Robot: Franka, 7 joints.
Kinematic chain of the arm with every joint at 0, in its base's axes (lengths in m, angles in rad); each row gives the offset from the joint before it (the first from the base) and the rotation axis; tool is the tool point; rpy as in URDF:
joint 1: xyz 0 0 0.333 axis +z
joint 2: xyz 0 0 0 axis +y
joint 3: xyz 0 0 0.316 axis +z
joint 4: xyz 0.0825 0 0 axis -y
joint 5: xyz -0.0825 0 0.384 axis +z
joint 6: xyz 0 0 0 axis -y
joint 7: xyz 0.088 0 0 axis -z
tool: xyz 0 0 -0.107 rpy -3.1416 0 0
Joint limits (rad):
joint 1: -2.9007..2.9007
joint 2: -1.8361..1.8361
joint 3: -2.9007..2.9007
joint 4: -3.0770..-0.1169
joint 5: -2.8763..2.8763
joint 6: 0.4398..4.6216
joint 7: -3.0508..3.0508
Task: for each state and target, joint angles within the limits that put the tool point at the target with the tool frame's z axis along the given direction. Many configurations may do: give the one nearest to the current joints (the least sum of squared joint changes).
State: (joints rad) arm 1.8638 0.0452 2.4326 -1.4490 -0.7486 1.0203 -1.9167
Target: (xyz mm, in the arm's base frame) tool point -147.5 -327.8 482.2 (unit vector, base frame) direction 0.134 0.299 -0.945
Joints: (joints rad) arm 1.9563 0.6578 2.4875 -2.3672 -0.2774 1.4854 -1.9167
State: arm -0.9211 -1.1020 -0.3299 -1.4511 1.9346 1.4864 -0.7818
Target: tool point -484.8 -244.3 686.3 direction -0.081 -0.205 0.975
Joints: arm -0.8986 -1.1544 -1.1798 -1.9315 2.0995 1.9774 -0.7818
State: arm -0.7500 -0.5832 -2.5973 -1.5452 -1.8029 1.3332 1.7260
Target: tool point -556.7 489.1 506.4 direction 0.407 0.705 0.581
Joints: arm -0.7552 -0.6646 -2.8942 -1.3060 -2.3130 1.3335 1.7260
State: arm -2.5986 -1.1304 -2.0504 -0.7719 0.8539 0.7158 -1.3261
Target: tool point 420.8 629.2 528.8 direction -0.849 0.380 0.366
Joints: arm -2.6756 -1.1228 -2.1088 -0.7408 1.0617 1.5124 -1.3261
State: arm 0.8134 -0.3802 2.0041 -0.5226 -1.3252 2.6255 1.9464
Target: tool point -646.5 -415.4 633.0 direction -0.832 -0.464 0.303
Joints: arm 0.6306 -1.1023 2.0108 -0.3415 -0.5061 3.3334 1.9464
